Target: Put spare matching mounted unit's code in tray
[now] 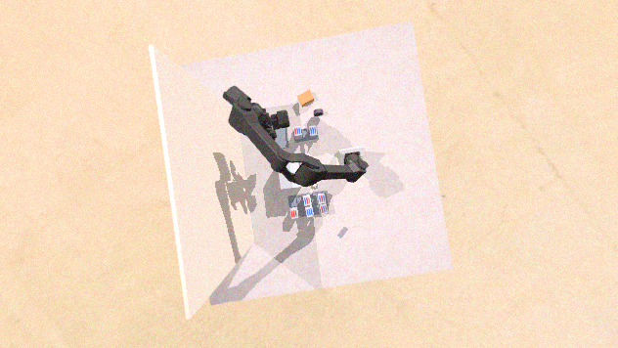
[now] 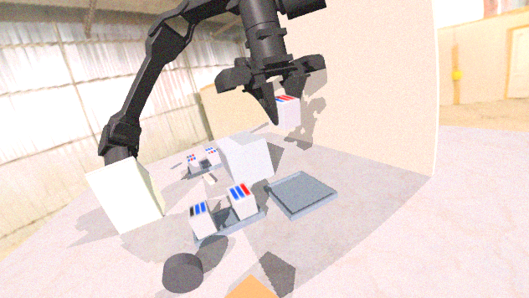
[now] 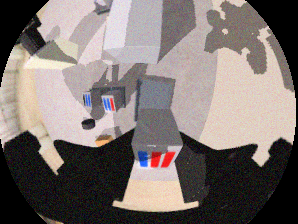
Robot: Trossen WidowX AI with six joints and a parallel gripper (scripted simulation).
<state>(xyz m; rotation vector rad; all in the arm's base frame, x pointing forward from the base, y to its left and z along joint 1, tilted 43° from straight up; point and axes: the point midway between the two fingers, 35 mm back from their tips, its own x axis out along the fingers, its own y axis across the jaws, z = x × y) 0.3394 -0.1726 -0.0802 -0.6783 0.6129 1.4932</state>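
Right now my gripper tip is 140 mm above the flat grey tray. Round my gripper tip: big white block 50 mm behind, 210 mm to the left, 90 mm below; then dark cylinder 230 mm behind, 80 mm to the right, 120 mm below; then white spare cube 30 mm above.
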